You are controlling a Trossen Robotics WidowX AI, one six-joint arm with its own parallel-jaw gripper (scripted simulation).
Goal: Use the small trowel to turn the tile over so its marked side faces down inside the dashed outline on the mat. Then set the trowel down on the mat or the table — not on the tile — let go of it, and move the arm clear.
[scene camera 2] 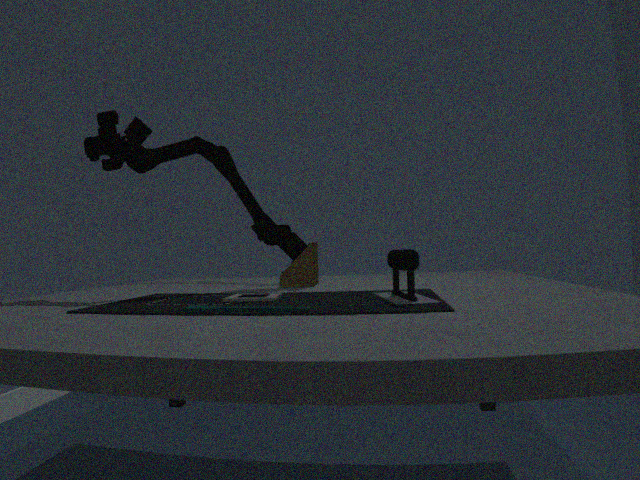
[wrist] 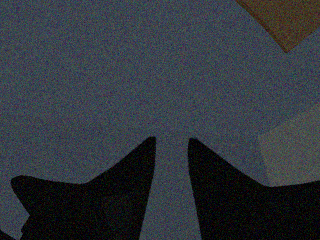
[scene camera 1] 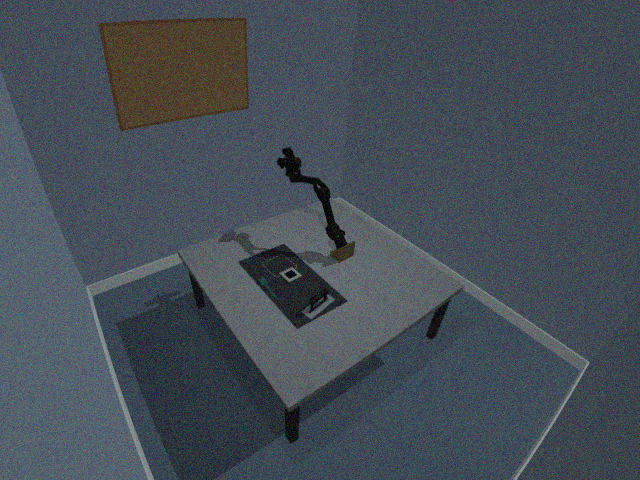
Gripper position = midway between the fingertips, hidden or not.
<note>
In view: my gripper (scene camera 2: 101, 135), a trowel (scene camera 2: 406, 260) and a dark mat (scene camera 2: 353, 302).
My gripper also shows in the wrist view (wrist: 172, 143). The wrist view misses the trowel: it is out of frame.
</note>
